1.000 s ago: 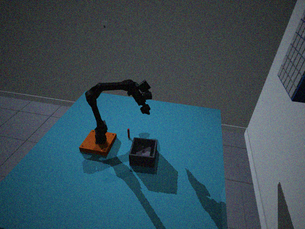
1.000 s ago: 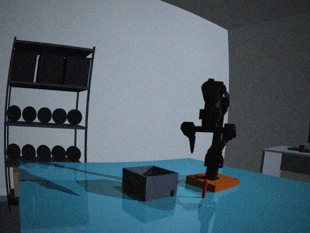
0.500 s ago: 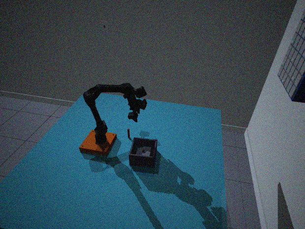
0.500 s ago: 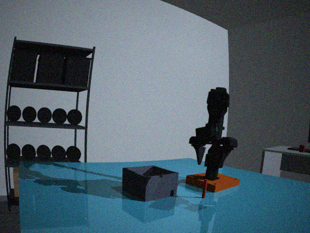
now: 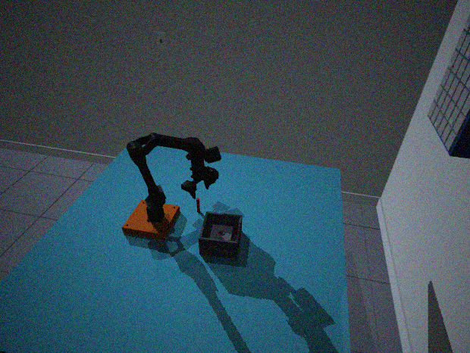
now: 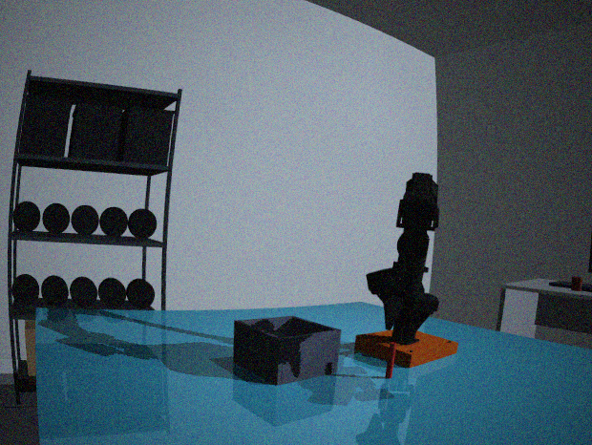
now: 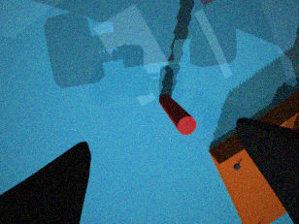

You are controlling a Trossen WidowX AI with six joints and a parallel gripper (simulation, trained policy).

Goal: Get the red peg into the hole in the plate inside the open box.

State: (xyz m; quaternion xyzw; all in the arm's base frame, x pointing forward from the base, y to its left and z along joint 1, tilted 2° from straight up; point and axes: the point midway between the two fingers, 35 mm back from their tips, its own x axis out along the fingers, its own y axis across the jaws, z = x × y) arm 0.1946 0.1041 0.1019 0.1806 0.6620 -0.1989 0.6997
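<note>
Now: the red peg 6 cm below my gripper tip, 1 cm to the right of it and 1 cm behind it. Round my gripper tip: plate: 20 cm to the right, 12 cm ahead, 6 cm below; dark box: 20 cm to the right, 12 cm ahead, 7 cm below.
</note>
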